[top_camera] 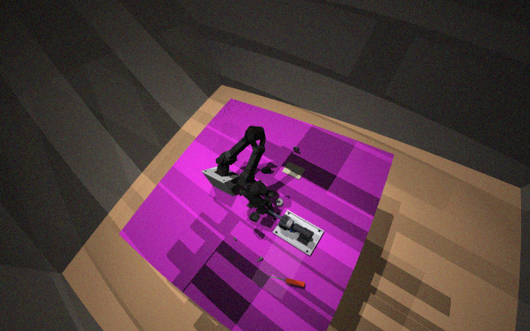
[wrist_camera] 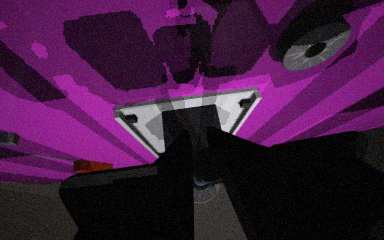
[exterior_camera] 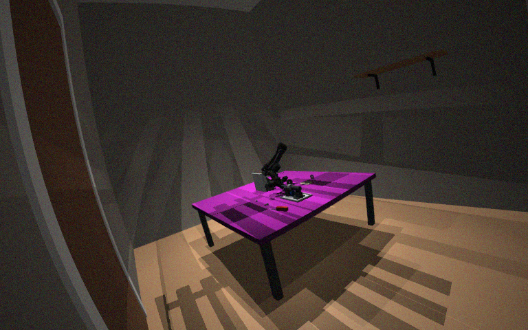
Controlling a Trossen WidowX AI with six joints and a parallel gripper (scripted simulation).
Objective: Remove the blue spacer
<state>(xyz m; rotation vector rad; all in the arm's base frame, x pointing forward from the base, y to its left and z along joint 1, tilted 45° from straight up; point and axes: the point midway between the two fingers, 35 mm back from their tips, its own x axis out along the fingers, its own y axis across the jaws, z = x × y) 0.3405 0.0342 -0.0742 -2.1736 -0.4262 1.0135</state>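
The dark shaft is 4 cm ahead of my gripper tip and 3 cm above it. Also, from my gripper tip: black disc: 20 cm behind, 21 cm to the left, 2 cm below; grey ring: 3 cm behind, 9 cm to the left, 5 cm below; blue spacer: 12 cm ahead, 2 cm below.
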